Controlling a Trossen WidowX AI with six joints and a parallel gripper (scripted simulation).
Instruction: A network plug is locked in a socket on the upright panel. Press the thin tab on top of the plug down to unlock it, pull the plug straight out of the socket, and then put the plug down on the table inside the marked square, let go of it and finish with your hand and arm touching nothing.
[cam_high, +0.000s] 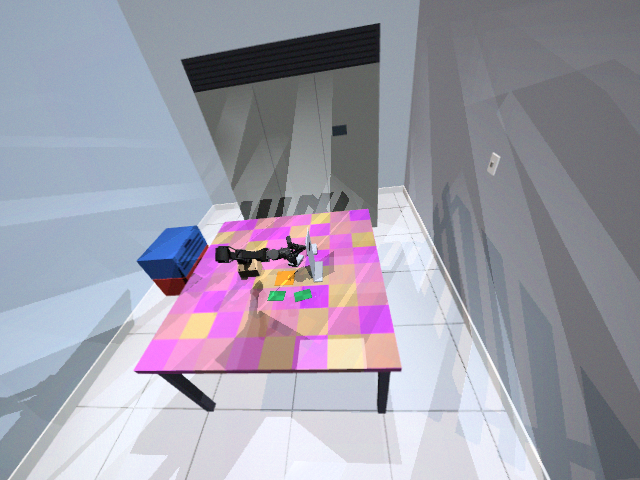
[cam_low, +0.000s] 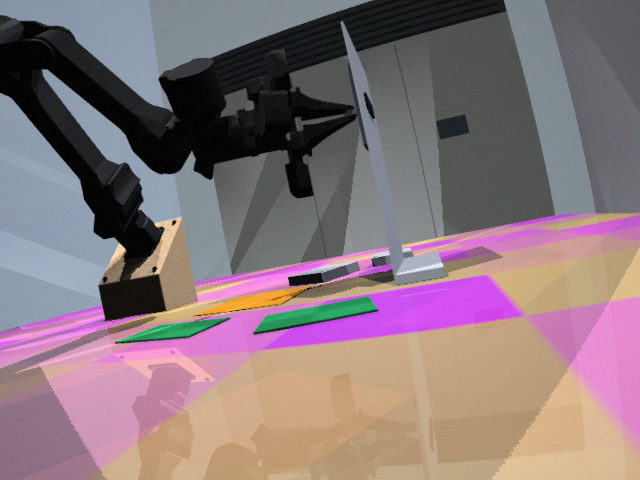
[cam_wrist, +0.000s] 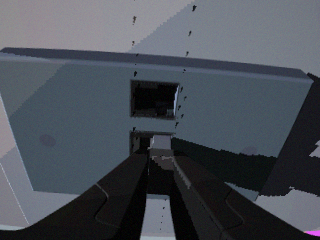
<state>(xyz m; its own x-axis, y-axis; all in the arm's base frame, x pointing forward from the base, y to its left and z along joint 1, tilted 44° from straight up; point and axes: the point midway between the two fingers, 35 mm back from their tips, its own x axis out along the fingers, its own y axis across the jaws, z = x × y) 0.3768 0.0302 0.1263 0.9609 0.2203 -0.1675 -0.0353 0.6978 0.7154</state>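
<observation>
Now: the orange flat square 17 cm behind my gripper tip, 3 cm to the right of it and 22 cm below it. Round my gripper tip: grey upright panel: 3 cm ahead, 8 cm below; then pale grey network plug: right at my gripper tip.
</observation>
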